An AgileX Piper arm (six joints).
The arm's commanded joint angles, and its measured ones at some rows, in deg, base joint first. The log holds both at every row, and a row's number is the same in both.
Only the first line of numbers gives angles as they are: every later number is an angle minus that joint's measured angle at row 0.
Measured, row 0:
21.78, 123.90, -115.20, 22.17, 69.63, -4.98
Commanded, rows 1 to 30:
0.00, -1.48, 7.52, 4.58, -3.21, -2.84
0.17, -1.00, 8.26, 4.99, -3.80, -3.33
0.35, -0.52, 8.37, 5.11, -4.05, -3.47
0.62, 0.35, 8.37, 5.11, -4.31, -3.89
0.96, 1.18, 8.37, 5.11, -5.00, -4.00
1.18, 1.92, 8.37, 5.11, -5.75, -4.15
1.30, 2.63, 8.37, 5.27, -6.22, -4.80
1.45, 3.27, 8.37, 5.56, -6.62, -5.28
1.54, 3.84, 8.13, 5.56, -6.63, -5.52
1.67, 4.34, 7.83, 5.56, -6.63, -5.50
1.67, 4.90, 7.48, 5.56, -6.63, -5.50
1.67, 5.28, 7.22, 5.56, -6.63, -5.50
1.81, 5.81, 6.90, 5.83, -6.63, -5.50
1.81, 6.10, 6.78, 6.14, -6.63, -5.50
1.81, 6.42, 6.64, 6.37, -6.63, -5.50
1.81, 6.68, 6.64, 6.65, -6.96, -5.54
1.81, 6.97, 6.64, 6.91, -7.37, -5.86
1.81, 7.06, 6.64, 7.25, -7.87, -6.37
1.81, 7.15, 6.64, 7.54, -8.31, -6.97
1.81, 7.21, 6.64, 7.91, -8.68, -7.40
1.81, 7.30, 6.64, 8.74, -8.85, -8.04
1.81, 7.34, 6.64, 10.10, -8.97, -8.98
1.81, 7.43, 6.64, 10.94, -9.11, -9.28
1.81, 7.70, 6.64, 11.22, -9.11, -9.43
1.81, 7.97, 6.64, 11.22, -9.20, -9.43
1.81, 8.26, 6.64, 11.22, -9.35, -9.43
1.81, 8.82, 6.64, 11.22, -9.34, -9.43
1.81, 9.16, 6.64, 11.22, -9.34, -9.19
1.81, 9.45, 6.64, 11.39, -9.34, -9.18
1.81, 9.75, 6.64, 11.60, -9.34, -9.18
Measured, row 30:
1.85, 8.44, 6.95, 10.88, -8.98, -8.51
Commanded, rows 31 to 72:
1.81, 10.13, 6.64, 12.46, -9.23, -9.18
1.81, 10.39, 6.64, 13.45, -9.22, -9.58
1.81, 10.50, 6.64, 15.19, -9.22, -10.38
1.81, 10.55, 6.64, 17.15, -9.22, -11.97
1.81, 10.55, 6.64, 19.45, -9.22, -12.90
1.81, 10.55, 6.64, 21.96, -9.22, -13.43
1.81, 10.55, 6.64, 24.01, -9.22, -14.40
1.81, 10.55, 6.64, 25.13, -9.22, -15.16
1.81, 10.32, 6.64, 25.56, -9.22, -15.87
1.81, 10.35, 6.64, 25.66, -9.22, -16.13
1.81, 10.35, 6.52, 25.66, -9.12, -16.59
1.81, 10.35, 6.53, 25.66, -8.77, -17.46
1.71, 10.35, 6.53, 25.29, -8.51, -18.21
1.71, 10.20, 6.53, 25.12, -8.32, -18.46
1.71, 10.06, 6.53, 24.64, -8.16, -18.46
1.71, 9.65, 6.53, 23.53, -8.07, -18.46
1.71, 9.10, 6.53, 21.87, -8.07, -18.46
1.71, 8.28, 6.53, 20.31, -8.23, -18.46
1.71, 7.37, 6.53, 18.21, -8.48, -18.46
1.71, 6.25, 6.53, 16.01, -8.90, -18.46
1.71, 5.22, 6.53, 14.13, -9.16, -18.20
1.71, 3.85, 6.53, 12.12, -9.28, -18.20
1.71, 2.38, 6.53, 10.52, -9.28, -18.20
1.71, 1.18, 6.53, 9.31, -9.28, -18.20
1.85, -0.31, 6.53, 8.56, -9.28, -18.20
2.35, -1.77, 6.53, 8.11, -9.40, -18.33
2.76, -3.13, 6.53, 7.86, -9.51, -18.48
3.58, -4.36, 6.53, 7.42, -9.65, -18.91
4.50, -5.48, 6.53, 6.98, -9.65, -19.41
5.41, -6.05, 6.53, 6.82, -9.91, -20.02
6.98, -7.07, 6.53, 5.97, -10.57, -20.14
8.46, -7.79, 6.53, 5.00, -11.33, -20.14
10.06, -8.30, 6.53, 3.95, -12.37, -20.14
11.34, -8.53, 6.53, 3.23, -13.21, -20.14
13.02, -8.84, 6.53, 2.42, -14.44, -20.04
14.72, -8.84, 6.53, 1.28, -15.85, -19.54
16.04, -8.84, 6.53, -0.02, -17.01, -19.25
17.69, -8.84, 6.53, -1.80, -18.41, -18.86
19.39, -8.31, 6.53, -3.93, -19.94, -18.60
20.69, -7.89, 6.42, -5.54, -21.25, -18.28
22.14, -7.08, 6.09, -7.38, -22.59, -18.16
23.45, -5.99, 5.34, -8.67, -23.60, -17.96
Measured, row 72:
19.15, -8.20, 6.70, -2.50, -18.19, -18.70
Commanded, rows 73 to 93:
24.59, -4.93, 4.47, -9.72, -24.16, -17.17
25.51, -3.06, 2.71, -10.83, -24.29, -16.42
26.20, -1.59, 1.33, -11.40, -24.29, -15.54
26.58, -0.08, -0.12, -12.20, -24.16, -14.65
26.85, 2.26, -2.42, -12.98, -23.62, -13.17
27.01, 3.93, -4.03, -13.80, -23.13, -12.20
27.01, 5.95, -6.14, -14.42, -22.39, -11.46
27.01, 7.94, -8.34, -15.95, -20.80, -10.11
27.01, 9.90, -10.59, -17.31, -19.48, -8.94
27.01, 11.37, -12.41, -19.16, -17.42, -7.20
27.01, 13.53, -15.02, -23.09, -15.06, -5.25
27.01, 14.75, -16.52, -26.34, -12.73, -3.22
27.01, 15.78, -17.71, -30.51, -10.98, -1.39
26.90, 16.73, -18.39, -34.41, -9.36, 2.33
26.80, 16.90, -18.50, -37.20, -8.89, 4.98
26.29, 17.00, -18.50, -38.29, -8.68, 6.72
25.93, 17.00, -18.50, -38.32, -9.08, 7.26
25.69, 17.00, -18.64, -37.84, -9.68, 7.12
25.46, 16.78, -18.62, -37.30, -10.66, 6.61
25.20, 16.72, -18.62, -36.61, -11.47, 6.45
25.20, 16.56, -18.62, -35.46, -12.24, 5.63
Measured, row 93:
26.21, 17.61, -17.68, -35.66, -9.51, 5.33
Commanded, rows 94 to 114:
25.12, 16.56, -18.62, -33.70, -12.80, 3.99
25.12, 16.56, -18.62, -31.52, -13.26, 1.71
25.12, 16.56, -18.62, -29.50, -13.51, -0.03
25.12, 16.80, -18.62, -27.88, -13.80, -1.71
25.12, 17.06, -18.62, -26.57, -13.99, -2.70
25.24, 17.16, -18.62, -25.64, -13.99, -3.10
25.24, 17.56, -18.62, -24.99, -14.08, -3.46
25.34, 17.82, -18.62, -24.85, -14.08, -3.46
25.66, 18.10, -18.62, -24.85, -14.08, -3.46
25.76, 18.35, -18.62, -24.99, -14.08, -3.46
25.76, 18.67, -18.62, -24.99, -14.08, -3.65
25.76, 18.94, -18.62, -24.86, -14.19, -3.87
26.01, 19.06, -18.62, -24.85, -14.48, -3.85
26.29, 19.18, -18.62, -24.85, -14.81, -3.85
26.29, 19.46, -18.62, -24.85, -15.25, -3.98
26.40, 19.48, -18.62, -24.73, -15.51, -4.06
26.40, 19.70, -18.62, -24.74, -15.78, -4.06
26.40, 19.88, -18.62, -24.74, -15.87, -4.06
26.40, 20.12, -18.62, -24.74, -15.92, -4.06
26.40, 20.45, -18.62, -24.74, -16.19, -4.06
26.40, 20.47, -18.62, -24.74, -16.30, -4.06
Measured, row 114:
26.36, 20.30, -18.24, -24.84, -14.98, -3.59
